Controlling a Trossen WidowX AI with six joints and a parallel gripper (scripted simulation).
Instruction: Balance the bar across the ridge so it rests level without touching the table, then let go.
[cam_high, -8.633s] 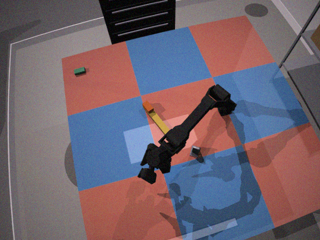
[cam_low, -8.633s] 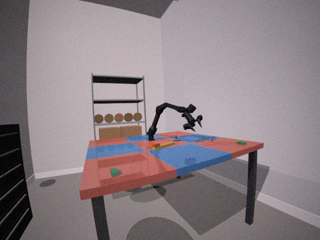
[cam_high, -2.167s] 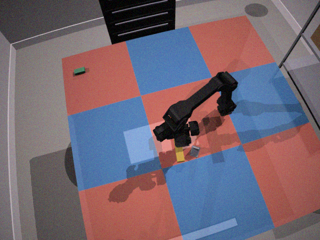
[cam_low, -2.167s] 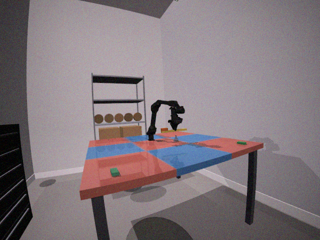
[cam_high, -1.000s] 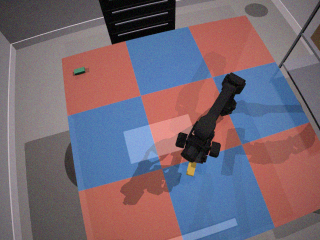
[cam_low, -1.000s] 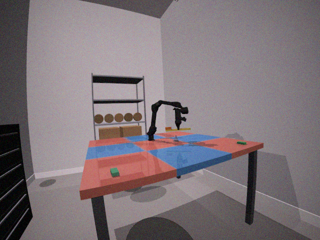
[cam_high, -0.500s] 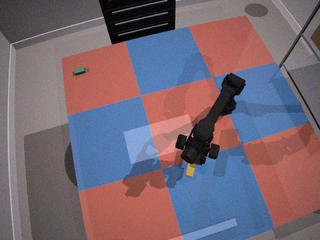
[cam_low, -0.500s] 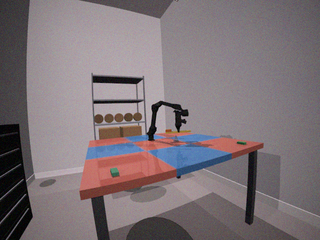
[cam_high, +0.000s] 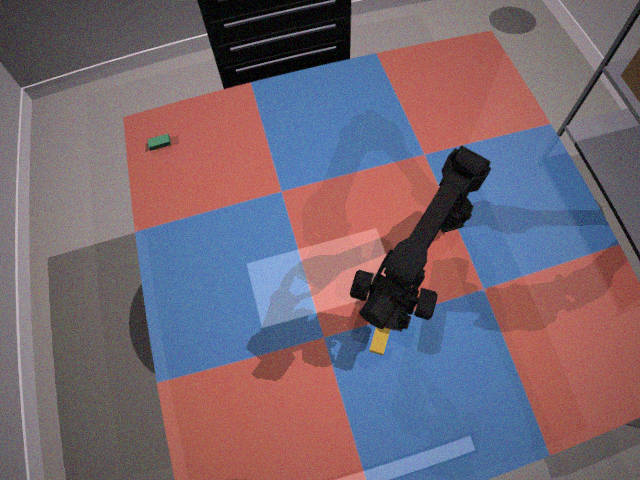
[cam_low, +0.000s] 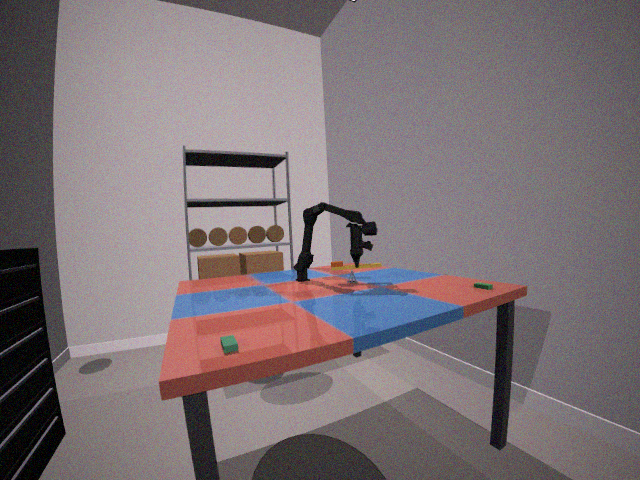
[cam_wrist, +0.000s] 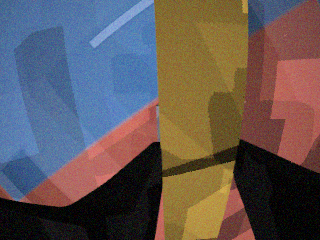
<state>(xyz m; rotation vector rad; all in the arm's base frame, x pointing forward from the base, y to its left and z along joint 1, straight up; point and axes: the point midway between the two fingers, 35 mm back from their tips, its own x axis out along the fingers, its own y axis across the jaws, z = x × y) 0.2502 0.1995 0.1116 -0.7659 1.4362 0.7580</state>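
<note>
The grey wedge is 5 cm below my gripper tip, 2 cm to the right of it and 2 cm behind it. Round my gripper tip: green block (70 cm to the right, 49 cm ahead, 7 cm below).
</note>
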